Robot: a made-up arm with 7 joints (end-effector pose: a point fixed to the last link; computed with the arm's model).
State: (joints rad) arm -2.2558 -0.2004 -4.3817 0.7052 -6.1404 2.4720 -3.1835
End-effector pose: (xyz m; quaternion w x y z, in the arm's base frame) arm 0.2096 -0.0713 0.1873 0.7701 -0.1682 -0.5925 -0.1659
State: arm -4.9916 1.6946 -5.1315 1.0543 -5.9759 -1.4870 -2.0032
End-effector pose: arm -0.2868 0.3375 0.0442 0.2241 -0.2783 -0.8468 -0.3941
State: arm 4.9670 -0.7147 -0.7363 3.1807 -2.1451 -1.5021 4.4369
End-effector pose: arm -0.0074 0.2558 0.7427 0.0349 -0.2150 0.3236 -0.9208
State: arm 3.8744 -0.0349 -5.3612 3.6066 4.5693 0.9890 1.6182
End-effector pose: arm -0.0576 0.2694 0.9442 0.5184 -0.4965 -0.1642 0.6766
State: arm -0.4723 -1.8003 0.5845 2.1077 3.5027 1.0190 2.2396
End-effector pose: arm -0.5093 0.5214 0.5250 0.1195 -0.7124 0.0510 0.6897
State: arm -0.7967 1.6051 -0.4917 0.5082 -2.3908 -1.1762 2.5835
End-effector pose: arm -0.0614 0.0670 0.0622 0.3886 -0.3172 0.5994 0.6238
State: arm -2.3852 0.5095 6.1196 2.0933 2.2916 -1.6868 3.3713
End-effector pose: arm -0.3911 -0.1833 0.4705 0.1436 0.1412 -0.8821 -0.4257
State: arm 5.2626 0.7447 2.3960 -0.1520 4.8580 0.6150 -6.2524
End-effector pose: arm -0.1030 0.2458 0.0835 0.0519 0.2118 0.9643 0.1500
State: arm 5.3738 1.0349 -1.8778 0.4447 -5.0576 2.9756 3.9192
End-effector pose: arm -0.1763 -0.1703 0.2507 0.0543 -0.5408 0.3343 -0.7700
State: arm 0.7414 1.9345 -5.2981 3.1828 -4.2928 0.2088 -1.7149
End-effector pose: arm 0.5362 0.4263 -0.0253 0.5533 -0.7284 0.1917 -0.3557
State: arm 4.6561 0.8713 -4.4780 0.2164 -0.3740 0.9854 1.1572
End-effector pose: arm 0.2279 0.2314 0.1227 0.0943 -0.9304 0.1785 0.3060
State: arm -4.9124 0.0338 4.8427 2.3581 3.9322 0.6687 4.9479
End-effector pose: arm 0.3920 -0.0056 0.9565 0.8914 0.1589 0.1906 -0.3793
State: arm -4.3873 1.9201 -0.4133 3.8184 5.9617 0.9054 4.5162
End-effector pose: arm -0.3236 0.6058 0.3486 0.2581 -0.3825 0.7437 0.4837
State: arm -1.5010 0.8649 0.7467 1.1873 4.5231 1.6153 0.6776
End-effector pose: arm 0.3030 -0.4135 0.0092 0.4616 0.8144 -0.1912 -0.2953
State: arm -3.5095 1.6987 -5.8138 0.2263 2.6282 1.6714 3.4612
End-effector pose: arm 0.1234 -0.2953 0.0110 0.1121 -0.3437 -0.8090 0.4635
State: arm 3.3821 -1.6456 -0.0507 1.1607 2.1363 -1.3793 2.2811
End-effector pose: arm 0.0961 0.1711 0.6155 0.4191 0.1363 -0.7064 -0.5539
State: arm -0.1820 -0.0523 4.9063 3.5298 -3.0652 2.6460 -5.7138
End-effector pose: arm -0.0365 0.2776 0.7044 0.0377 -0.8554 -0.5157 -0.0307
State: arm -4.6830 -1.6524 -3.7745 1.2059 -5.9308 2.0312 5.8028
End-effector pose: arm -0.2063 0.0110 -0.0893 0.7174 -0.0979 0.5183 0.4550
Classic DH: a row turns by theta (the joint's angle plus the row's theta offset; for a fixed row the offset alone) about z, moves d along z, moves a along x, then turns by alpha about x. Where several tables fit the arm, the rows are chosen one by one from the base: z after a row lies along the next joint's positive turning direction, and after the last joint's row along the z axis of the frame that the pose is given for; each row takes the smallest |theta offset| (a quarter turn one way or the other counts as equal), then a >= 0, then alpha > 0; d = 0 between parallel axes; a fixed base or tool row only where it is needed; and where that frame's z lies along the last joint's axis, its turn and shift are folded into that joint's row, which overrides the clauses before.
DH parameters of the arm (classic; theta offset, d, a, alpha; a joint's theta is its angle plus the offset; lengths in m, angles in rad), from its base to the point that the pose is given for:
joint 1: 0 0.287 0 -1.5708
joint 2: 0 0 0 1.5708
joint 3: 0 0.224 0.065 1.5708
joint 4: 0 0 0.086 1.5708
joint 5: 0 0.378 0 1.5708
joint 6: 0 0 0.103 -1.5708
joint 7: 0 0.132 0 0

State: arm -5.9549 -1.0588 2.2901 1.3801 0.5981 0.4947 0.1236
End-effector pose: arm -0.5254 0.3239 0.0536 0.0937 -0.3790 -0.8978 -0.2038
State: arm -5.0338 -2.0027 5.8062 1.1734 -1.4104 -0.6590 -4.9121
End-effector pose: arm -0.0346 -0.3728 0.6841 0.6221 0.1377 -0.0227 -0.7704
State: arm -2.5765 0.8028 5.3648 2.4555 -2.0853 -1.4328 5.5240
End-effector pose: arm -0.4854 -0.1726 0.4303 0.1243 0.8819 0.3746 -0.2578
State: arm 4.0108 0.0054 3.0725 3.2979 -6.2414 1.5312 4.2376
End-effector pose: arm 0.0150 0.0227 0.9979 0.4403 0.0779 0.6277 0.6372
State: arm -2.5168 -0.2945 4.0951 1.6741 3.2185 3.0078 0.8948
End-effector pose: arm 0.1077 0.3761 0.6694 0.3542 0.3164 -0.5502 0.6868
